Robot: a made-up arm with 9 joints. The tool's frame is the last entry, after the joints.
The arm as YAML. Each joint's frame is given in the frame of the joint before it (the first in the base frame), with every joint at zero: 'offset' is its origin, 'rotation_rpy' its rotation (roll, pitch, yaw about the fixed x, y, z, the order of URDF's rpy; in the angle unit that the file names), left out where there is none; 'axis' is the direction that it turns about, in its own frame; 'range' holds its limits. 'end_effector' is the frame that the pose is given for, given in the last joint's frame.
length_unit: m
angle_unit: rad
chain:
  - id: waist
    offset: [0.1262, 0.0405, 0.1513]
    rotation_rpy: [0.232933, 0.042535, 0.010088]
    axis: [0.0, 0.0, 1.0]
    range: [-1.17, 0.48]
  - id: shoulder
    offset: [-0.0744, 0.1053, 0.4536]
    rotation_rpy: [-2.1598, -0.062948, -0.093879]
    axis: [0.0, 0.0, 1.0]
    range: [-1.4, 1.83]
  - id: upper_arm
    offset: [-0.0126, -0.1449, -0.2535]
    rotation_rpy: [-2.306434, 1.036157, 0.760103]
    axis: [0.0, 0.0, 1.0]
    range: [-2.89, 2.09]
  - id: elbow
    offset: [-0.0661, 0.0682, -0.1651]
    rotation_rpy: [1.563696, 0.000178, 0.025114]
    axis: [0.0, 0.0, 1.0]
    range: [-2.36, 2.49]
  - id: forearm
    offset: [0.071, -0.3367, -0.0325]
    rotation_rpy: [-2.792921, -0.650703, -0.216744]
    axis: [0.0, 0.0, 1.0]
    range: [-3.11, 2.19]
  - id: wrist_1
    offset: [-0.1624, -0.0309, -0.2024]
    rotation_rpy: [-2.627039, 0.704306, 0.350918]
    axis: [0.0, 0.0, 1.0]
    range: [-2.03, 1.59]
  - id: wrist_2
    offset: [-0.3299, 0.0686, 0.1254]
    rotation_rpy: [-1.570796, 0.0, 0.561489]
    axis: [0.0, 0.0, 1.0]
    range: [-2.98, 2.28]
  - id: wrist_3
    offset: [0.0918, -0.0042, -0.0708]
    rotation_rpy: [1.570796, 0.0, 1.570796]
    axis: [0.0, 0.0, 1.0]
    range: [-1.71, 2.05]
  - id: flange
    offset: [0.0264, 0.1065, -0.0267]
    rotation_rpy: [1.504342, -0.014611, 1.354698]
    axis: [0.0, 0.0, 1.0]
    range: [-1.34, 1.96]
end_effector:
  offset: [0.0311, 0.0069, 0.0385]
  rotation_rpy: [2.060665, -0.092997, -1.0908]
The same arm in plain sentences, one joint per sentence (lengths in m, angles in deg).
The arm has nine revolute joints in a row. What follows holds with every joint at zero, and every direction is one of the base frame's. The first joint lies 0.1262 m along +x and 0.0405 m along +y and 0.1513 m along +z from the base frame's origin and turns about the direction (0.043701, -0.230403, 0.972113), from -67.04 to 27.50 deg. The second joint lies 0.0545 m along -x and 0.0028 m along -y and 0.4684 m along +z from the first joint and turns about the direction (0.088401, 0.931209, -0.353603), from -80.21 to 104.85 deg. The third joint lies 0.0297 m along -x and 0.1839 m along -y and 0.2252 m along +z from the second joint and turns about the direction (-0.960348, -0.278714, -0.0071), from -165.58 to 119.75 deg. The fourth joint lies 0.1401 m along +x and 0.1077 m along +y and 0.0710 m along +z from the third joint and turns about -z, from -135.22 to 142.67 deg. The fifth joint lies 0.3431 m along +x and 0.0257 m along +y and 0.0325 m along +z from the fourth joint and turns about the direction (-0.027299, -0.663384, 0.747781), from -178.19 to 125.48 deg. The sixth joint lies 0.0849 m along -x and 0.2394 m along +y and 0.0614 m along -z from the fifth joint and turns about +y, from -116.31 to 91.10 deg. The seventh joint lies 0.2337 m along -x and 0.1254 m along +y and 0.2427 m along +z from the sixth joint and turns about -x, from -170.74 to 130.63 deg. The eighth joint lies 0.0708 m along +x and 0.0042 m along +y and 0.0918 m along -z from the seventh joint and turns about -z, from -97.98 to 117.46 deg. The ninth joint lies 0.1065 m along -x and 0.0264 m along -y and 0.0267 m along +z from the eighth joint and turns about the direction (0.214895, -0.974377, -0.066398), from -76.78 to 112.30 deg. The tool frame, which is the frame that the pose is given for, lies 0.0221 m along -x and 0.0437 m along -y and 0.0099 m along -z from the ninth joint; its axes are the base frame's turned by roll 10.75, pitch -60.25 and yaw -149.86 deg (as in URDF: about the fixed x, then y, then z).
